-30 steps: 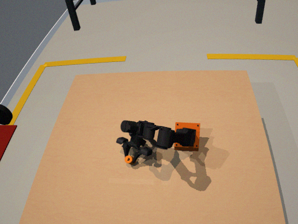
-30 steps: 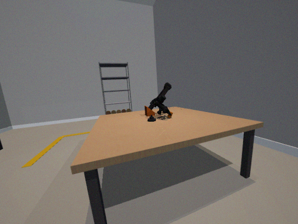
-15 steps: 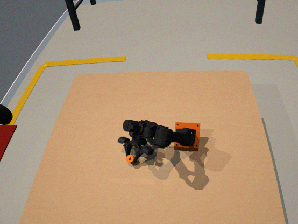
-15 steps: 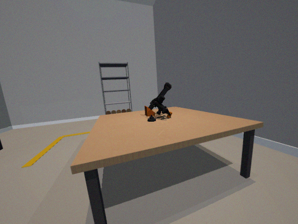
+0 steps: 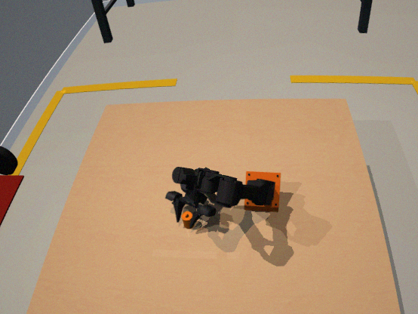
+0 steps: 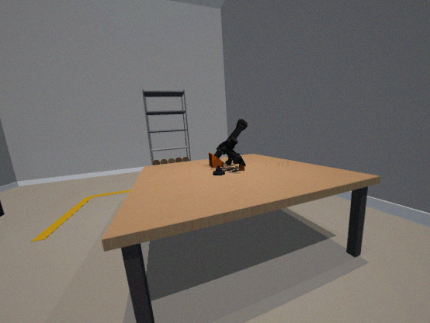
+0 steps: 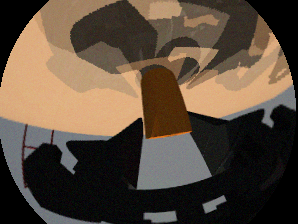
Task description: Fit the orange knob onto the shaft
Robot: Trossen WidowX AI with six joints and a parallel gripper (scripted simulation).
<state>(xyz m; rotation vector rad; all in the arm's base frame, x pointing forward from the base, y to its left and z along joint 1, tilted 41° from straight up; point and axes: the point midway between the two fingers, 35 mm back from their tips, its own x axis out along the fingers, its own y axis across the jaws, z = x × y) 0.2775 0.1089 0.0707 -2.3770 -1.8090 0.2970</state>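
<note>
Right now the orange knob is 10 mm behind my gripper tip and 20 mm to the right of it. From my gripper tip the other things lie so: pedestal (20 mm ahead, 210 mm to the right).
</note>
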